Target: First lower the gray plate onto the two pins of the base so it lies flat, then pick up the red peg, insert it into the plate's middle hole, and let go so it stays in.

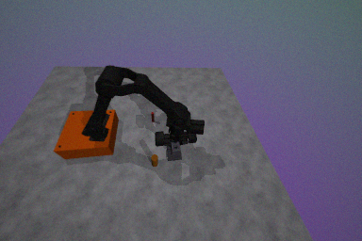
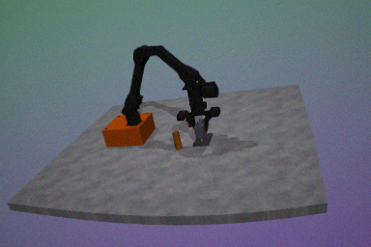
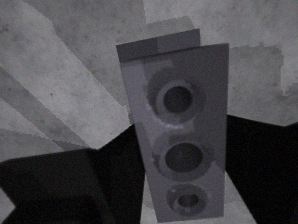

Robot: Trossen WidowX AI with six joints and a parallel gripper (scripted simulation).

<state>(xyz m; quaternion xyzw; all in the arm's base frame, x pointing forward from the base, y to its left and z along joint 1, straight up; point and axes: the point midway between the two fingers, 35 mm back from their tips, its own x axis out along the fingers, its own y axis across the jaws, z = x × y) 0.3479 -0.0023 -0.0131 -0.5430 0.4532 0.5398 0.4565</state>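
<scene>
My gripper tip is 3 cm above the dark base. Round my gripper tip: red peg (16 cm to the left, 13 cm behind); then orange cylinder (9 cm behind, 8 cm to the right); then gray plate (3 cm above).
</scene>
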